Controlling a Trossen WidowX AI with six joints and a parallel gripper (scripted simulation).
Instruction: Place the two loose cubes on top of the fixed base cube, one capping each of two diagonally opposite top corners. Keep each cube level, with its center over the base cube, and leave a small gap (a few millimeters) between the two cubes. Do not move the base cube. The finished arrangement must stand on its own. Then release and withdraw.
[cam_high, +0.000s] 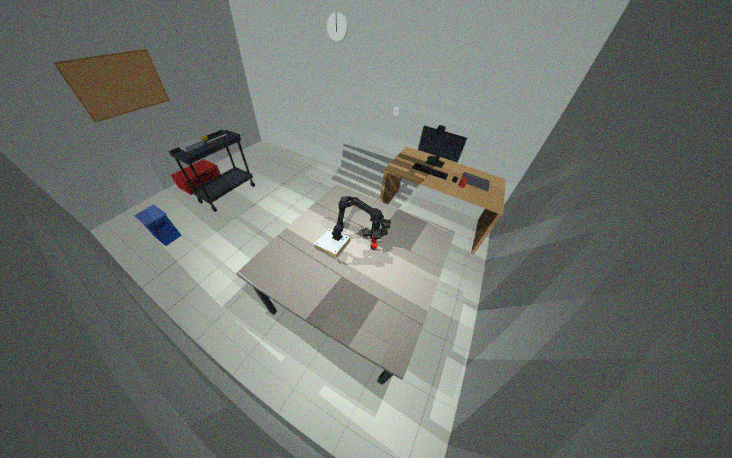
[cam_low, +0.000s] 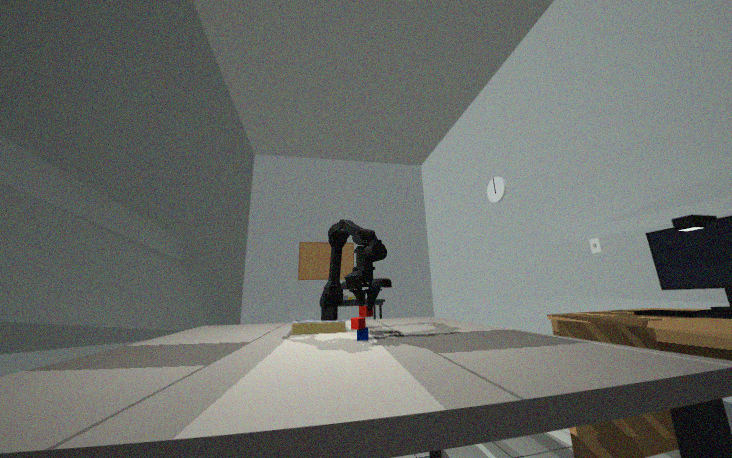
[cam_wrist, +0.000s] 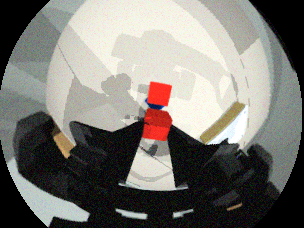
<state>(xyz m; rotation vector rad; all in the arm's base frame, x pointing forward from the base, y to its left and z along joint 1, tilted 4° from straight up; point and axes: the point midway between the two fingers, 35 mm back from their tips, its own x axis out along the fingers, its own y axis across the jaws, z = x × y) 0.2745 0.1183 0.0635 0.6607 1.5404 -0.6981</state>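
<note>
Now: the blue cube 70 mm below my gripper tip, 10 mm to the right of it and 10 mm ahead of it.
</note>
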